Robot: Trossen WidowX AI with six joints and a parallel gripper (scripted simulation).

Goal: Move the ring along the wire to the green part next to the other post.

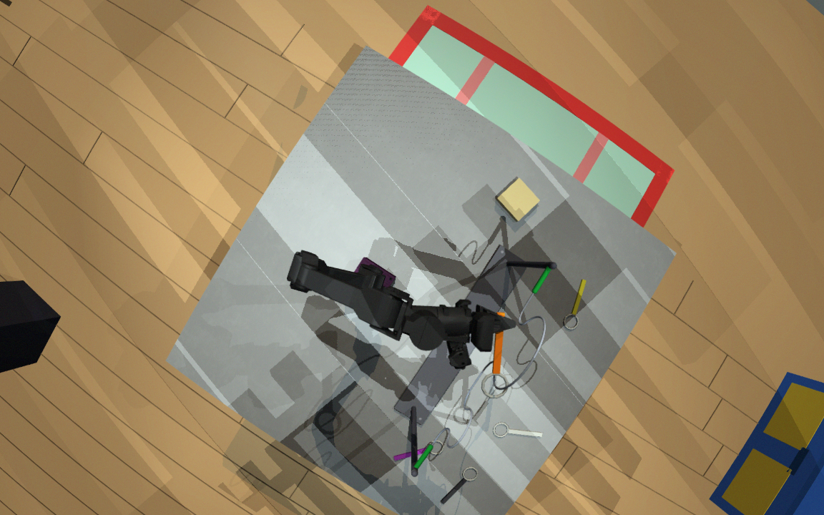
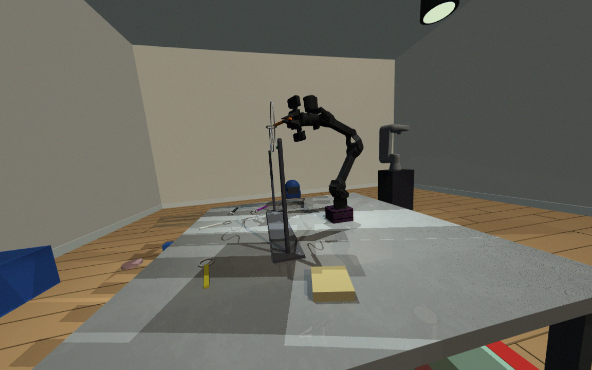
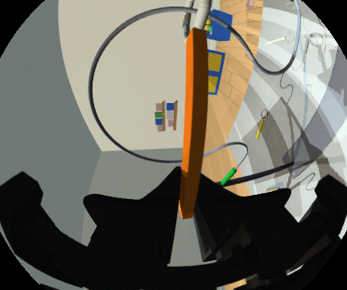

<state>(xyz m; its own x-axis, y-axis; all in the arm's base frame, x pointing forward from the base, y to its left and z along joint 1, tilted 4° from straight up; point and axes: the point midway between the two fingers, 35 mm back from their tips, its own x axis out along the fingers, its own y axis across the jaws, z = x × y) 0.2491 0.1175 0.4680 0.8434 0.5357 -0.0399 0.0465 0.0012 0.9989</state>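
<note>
The ring with orange handle lies 80 mm to the right of my gripper tip and 20 mm ahead of it. Also, from my gripper tip: yellow-handled ring: 510 mm below, 300 mm ahead, 170 mm to the left; then purple-handled ring: 510 mm to the right, 510 mm below, 180 mm ahead; then tan block: 500 mm below, 340 mm to the left, 70 mm behind.
</note>
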